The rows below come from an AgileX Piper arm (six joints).
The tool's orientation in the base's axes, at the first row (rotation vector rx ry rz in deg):
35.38, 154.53, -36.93
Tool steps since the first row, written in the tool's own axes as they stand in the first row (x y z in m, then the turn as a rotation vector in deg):
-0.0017, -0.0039, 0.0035, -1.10, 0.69, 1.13
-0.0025, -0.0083, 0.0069, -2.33, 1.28, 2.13
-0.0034, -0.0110, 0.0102, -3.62, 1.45, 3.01
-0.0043, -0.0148, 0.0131, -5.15, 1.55, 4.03
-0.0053, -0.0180, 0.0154, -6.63, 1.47, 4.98
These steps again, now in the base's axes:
0.0003, -0.0054, -0.0010, 1.48, -0.36, -0.80
-0.0005, -0.0109, -0.0020, 3.01, -0.78, -1.40
-0.0004, -0.0150, -0.0035, 4.36, -1.51, -1.72
-0.0008, -0.0197, -0.0043, 5.92, -2.44, -2.05
-0.0011, -0.0238, -0.0047, 7.33, -3.46, -2.28

